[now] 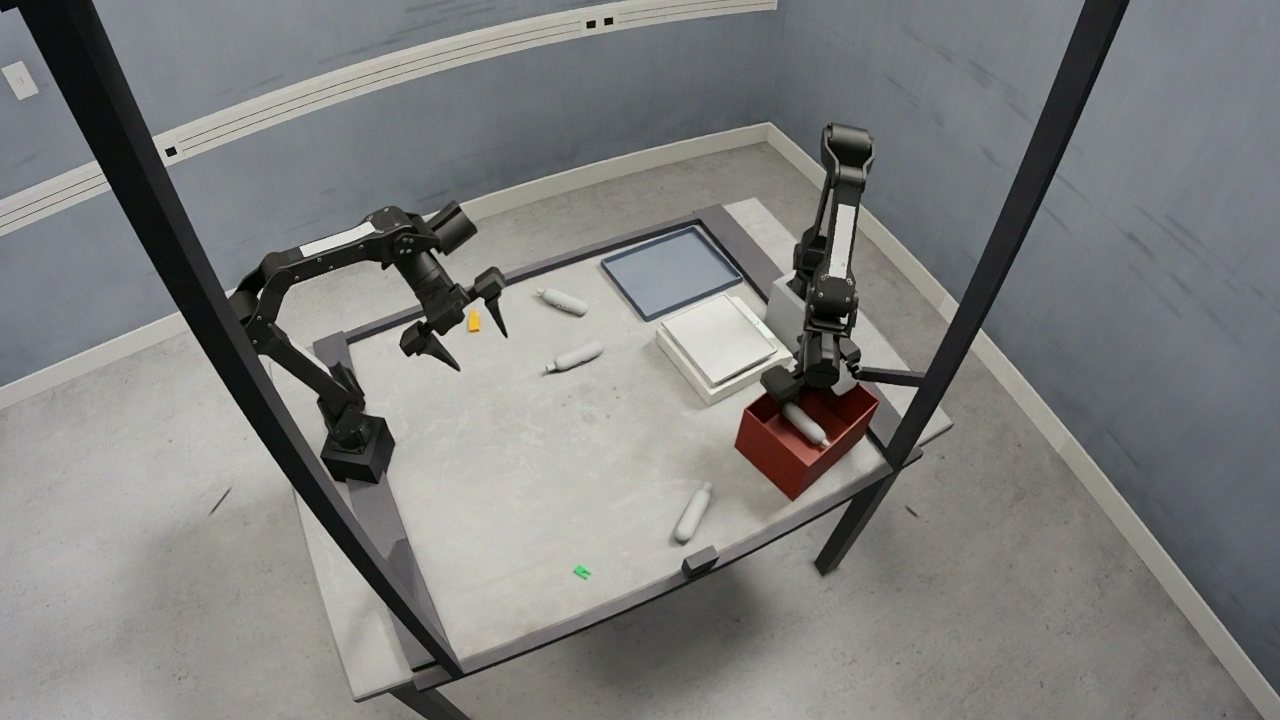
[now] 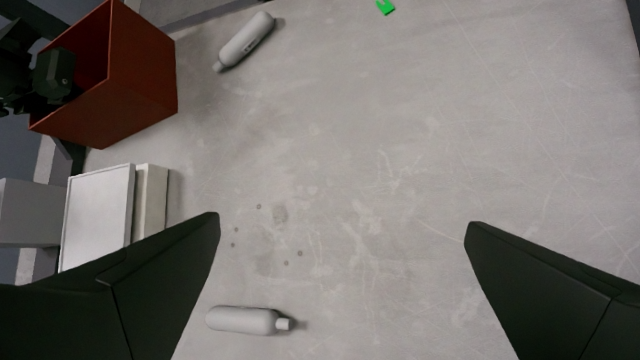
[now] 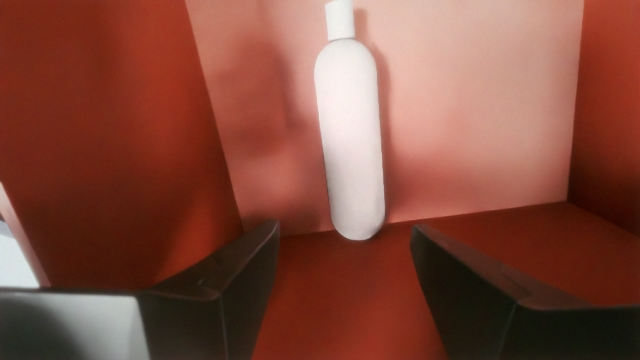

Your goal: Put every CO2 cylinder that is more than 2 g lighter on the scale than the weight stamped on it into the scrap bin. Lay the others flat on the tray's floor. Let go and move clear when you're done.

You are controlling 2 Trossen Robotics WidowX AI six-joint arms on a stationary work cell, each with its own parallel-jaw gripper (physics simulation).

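A pale cylinder lies inside the red scrap bin. My right gripper is open and empty at the bin, with the cylinder beyond its fingertips. My left gripper is open and empty above the left part of the table. One cylinder lies near the back edge. Another cylinder lies in front of it. A third cylinder lies near the front edge, its stamp too small to read. The blue-grey tray stands at the back.
A white scale with a flat plate stands between tray and bin. A grey block stands beside it. An orange piece lies by my left gripper, a green piece near the front edge.
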